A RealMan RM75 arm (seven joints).
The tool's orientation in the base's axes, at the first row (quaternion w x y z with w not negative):
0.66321, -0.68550, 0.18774, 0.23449
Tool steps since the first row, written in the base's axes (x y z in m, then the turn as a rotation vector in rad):
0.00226, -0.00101, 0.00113, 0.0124, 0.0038, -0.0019
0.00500, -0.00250, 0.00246, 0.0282, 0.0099, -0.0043
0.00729, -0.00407, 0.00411, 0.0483, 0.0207, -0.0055
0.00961, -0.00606, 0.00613, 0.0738, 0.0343, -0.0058
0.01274, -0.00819, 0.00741, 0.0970, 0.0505, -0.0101
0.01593, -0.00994, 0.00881, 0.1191, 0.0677, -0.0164
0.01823, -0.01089, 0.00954, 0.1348, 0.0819, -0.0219
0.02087, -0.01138, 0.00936, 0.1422, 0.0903, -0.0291
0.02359, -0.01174, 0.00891, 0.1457, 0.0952, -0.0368
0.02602, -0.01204, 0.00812, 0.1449, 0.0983, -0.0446
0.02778, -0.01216, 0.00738, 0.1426, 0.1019, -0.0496
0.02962, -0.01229, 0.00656, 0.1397, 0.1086, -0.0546
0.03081, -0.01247, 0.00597, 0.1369, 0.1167, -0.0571
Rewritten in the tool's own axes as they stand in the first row. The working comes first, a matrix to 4 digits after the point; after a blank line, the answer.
The tool's axes in the first row as the columns of a matrix, in the base's axes (used below as rounded here):
0.8195, -0.5684, -0.0725
0.0536, -0.0498, 0.9973
-0.5705, -0.8212, -0.0103

0.00115, -0.00216, -0.00118, 0.0114, -0.0057, 0.0029
0.00256, -0.00474, -0.00288, 0.0261, -0.0130, 0.0079
0.00341, -0.00732, -0.00463, 0.0438, -0.0240, 0.0172
0.00405, -0.01019, -0.00680, 0.0656, -0.0389, 0.0289
0.00577, -0.01292, -0.00917, 0.0880, -0.0494, 0.0434
0.00750, -0.01579, -0.01116, 0.1106, -0.0576, 0.0591
0.00891, -0.01765, -0.01228, 0.1274, -0.0627, 0.0721
0.01115, -0.01898, -0.01296, 0.1380, -0.0614, 0.0800
0.01362, -0.02014, -0.01351, 0.1455, -0.0573, 0.0848
0.01605, -0.02086, -0.01398, 0.1495, -0.0506, 0.0880
0.01790, -0.02125, -0.01422, 0.1506, -0.0454, 0.0918
0.01987, -0.02161, -0.01447, 0.1515, -0.0400, 0.0987
0.02117, -0.02179, -0.01473, 0.1510, -0.0367, 0.1070

